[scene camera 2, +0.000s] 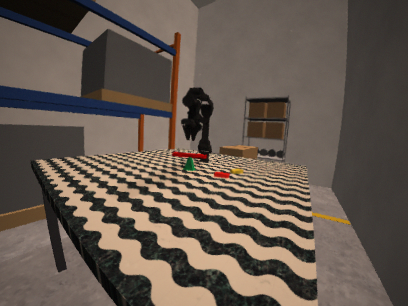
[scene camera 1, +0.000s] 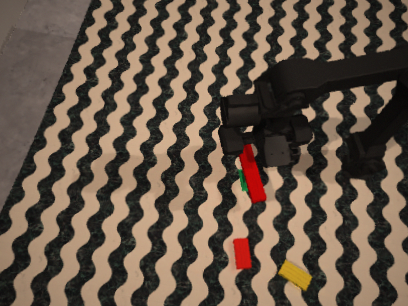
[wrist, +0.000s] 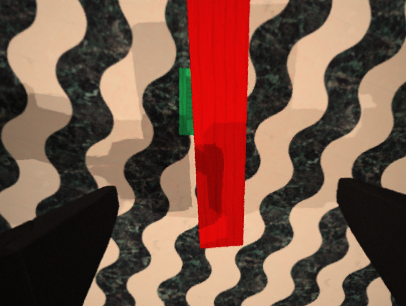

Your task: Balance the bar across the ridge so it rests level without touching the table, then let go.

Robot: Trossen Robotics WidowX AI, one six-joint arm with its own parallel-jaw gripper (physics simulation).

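Places are measured from the arm's base along level axes (x back, y down, z right), in millimetres.
Pixels of known places: gripper, fingertip midpoint: [scene camera 2: 190,140] [scene camera 1: 256,151] [wrist: 226,192]; arm's base, link origin: [scene camera 2: 204,161] [scene camera 1: 355,167].
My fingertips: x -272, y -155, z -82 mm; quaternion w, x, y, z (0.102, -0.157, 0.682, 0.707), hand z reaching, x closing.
Observation:
For each thing: its top centre in the pictures, then the offset to it from my fingertips. Level surfaces: height alone.
- long red bar, top centre: [wrist: 220,136] [scene camera 1: 249,164] [scene camera 2: 189,153] dx -6, dy +68, dz -1 mm
- green ridge, top centre: [wrist: 208,124] [scene camera 1: 251,169] [scene camera 2: 190,157] dx +0, dy +89, dz -2 mm
- short red block, top centre: [scene camera 1: 242,252] [scene camera 2: 222,173] dx +7, dy +139, dz -194 mm
- yellow block, top centre: [scene camera 1: 295,274] [scene camera 2: 236,169] dx +129, dy +139, dz -220 mm
- wavy-striped table, surface height: dy +155 mm
The long red bar [scene camera 1: 254,177] [scene camera 2: 186,154] [wrist: 220,100] lies across the top of the green ridge [scene camera 1: 243,181] [scene camera 2: 189,165] [wrist: 185,102]. In scene camera 2 the bar looks close to level, and both ends look raised off the table. The ridge's contact with the bar is mostly hidden under the bar in the wrist view. My gripper [scene camera 2: 190,138] [wrist: 226,192] is wide open and empty, above the bar near one end, with one finger out to each side and clear of it. In scene camera 1 the fingertips are hidden by the arm.
A short red block [scene camera 1: 242,253] [scene camera 2: 222,175] and a yellow block [scene camera 1: 295,275] [scene camera 2: 237,171] lie on the wavy-striped table [scene camera 2: 200,225], off one end of the bar. The arm reaches in from the right in scene camera 1. Storage racks stand beyond the table.

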